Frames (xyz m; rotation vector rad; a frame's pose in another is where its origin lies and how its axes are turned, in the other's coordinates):
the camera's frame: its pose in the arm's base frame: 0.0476 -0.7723 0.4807 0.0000 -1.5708 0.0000
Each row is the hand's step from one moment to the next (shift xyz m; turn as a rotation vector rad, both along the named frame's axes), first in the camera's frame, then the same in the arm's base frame.
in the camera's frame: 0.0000 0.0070 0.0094 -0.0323 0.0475 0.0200
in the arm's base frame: -0.0094 0.0070 0.0000 -0.0200 0.0475 -0.0323
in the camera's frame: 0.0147 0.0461 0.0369 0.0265 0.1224 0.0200
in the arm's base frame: -0.0369 0.0461 0.0147 -0.0200 0.1224 0.0265
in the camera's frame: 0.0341 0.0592 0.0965 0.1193 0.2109 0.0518
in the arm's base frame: -0.0965 0.0592 0.0341 -0.0518 0.2109 0.1193
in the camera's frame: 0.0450 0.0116 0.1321 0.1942 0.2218 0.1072
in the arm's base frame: -0.1321 0.0116 0.0450 -0.1072 0.2218 0.1942
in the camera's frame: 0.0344 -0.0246 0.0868 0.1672 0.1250 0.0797
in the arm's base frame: -0.0868 -0.0246 0.0344 -0.0797 0.1250 0.1672
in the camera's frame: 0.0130 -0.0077 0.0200 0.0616 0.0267 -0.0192
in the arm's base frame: -0.0200 -0.0077 0.0130 0.0192 0.0267 0.0616
